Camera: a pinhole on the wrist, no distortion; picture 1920 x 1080 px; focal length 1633.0 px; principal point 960.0 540.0 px. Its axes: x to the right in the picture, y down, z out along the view. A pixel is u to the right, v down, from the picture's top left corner.
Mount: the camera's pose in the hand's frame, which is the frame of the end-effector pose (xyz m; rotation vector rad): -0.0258 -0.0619 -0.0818 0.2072 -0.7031 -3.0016
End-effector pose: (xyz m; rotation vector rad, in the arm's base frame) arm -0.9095 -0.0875 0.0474 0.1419 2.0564 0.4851
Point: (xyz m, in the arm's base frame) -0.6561 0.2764 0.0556
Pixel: 727.4 41.8
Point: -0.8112 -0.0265 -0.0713
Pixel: 73.9 918.6
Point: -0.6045 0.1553 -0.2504
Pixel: 153.3 928.7
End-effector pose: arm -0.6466 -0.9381 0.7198 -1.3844 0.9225 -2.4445
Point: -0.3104 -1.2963 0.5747
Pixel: 1007.3 143.5
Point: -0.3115 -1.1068 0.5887
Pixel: 1352.3 408.7
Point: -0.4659 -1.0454 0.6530
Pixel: 1119.4 357.1
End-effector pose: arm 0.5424 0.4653 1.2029 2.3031 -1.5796 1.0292
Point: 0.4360 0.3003 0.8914
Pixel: 949.8 127.6
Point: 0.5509 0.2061 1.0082
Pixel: 291.6 427.4
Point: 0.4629 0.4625 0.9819
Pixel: 1433.0 126.4
